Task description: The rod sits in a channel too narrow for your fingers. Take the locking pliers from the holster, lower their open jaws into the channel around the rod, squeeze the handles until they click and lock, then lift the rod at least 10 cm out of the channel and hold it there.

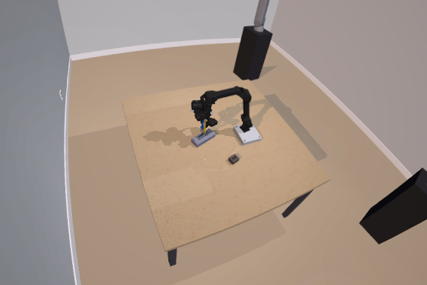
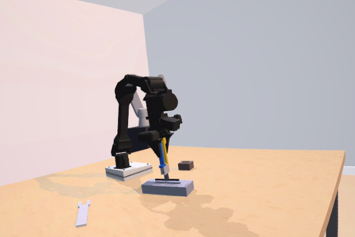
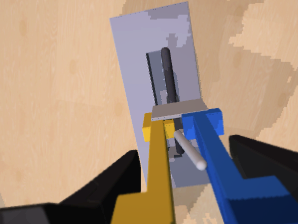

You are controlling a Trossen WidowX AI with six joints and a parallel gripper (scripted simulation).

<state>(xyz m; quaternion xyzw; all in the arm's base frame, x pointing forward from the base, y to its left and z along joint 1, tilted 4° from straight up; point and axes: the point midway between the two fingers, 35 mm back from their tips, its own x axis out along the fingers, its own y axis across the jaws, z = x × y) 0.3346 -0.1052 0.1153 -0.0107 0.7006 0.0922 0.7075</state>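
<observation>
My gripper tip is 9 cm above the dark rod. Round my gripper tip: grey channel block 1 cm behind, 1 cm to the left, 12 cm below; then silver pin right at my gripper tip; then yellow handle 1 cm to the left.
</observation>
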